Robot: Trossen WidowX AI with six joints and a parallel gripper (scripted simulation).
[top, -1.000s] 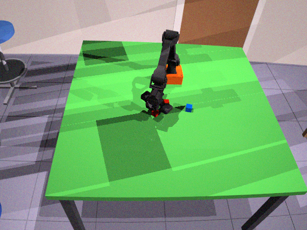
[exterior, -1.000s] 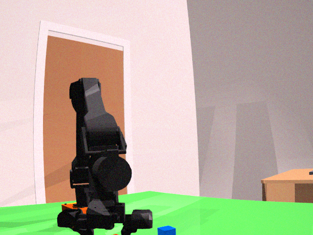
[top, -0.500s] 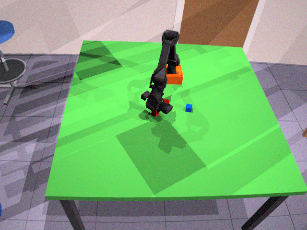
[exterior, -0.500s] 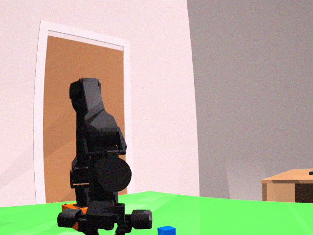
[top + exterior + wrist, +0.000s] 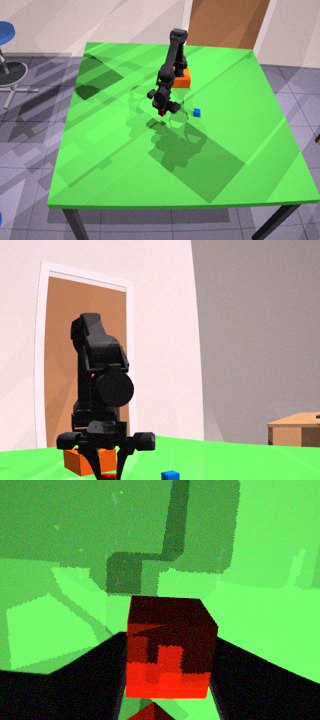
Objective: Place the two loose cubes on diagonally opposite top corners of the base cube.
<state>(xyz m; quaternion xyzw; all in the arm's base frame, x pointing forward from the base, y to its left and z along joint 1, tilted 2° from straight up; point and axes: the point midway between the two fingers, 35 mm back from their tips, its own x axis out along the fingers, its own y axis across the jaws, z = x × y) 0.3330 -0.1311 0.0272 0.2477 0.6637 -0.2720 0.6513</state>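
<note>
Right now the blue cube is 210 mm to the left of my gripper tip, 50 mm below it and 40 mm behind it.
</note>
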